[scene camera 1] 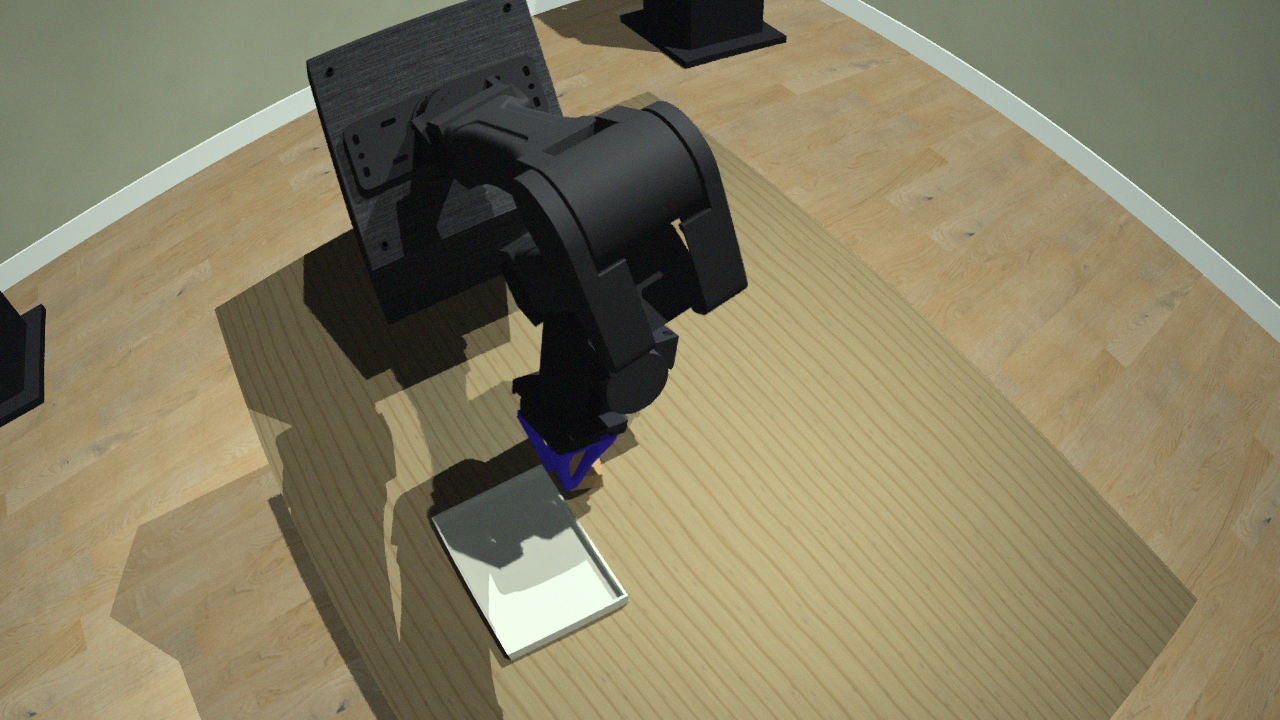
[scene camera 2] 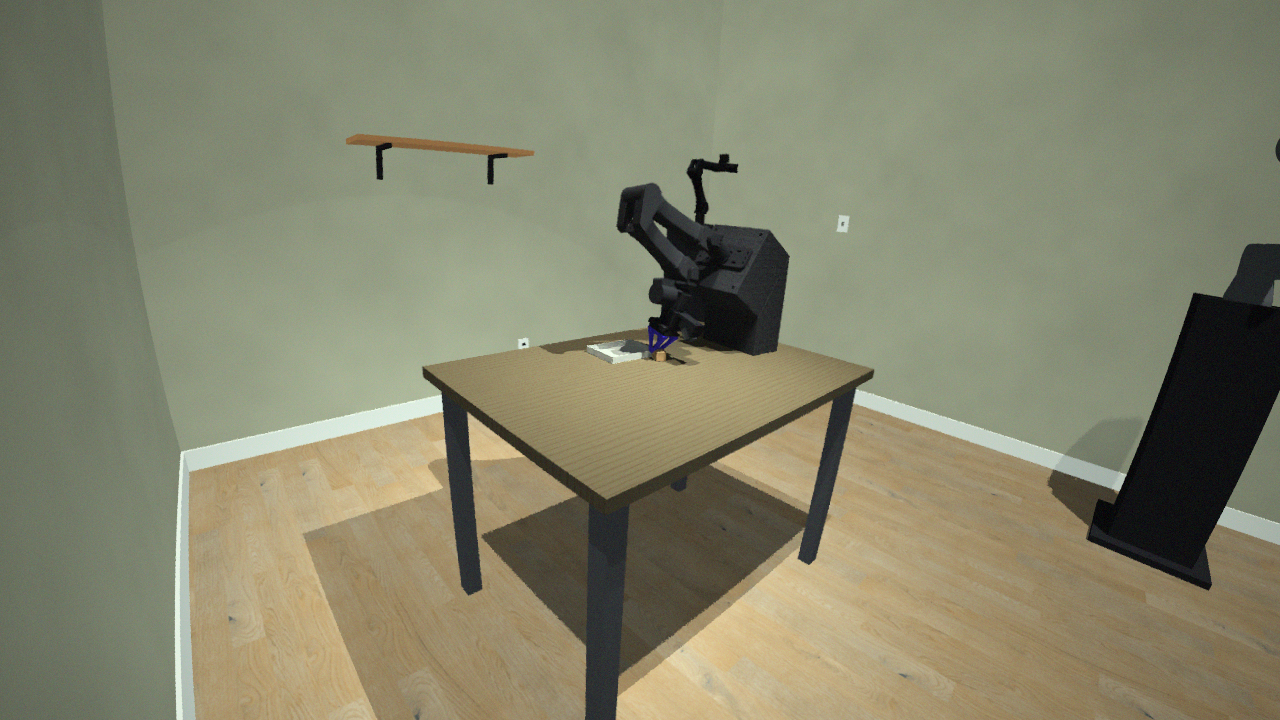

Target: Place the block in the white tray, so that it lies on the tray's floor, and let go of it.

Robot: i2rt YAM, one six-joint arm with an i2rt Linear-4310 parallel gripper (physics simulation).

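The small orange-brown block is at table level, close beside the tray's upper right corner in the scene camera 1 view. My gripper points down with its blue fingers drawn together, shut on the block. The fingers hide part of the block, and some of it sticks out to their right in the scene camera 1 view. The contact itself is small and hard to see. The white tray lies flat, with low walls, and the arm's shadow falls over its upper part.
The wooden table carries the tray and the dark arm base behind the gripper. The arm reaches over the table from there. A black stand is on the floor behind the table; a wall shelf hangs far off.
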